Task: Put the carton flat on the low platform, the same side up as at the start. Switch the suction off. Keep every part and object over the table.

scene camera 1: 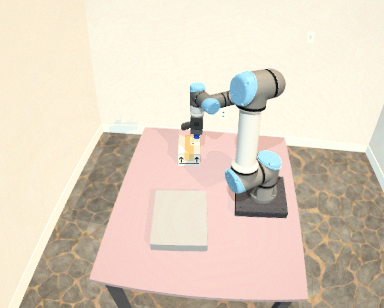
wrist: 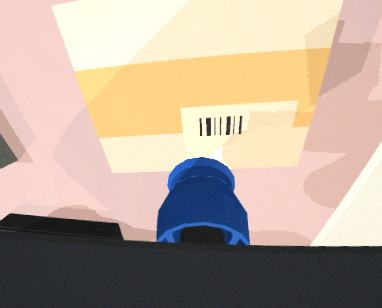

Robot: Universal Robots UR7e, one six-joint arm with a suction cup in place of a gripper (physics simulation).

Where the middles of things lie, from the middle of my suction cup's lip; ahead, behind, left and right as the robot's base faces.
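Scene:
The white carton [wrist: 160,89] has my suction cup 4 cm short of it and 10 cm above it. Then there is the low grey platform [scene camera 1: 179,223], which, counted from my suction cup, sits 4 cm ahead, 48 cm to the left and 12 cm below.

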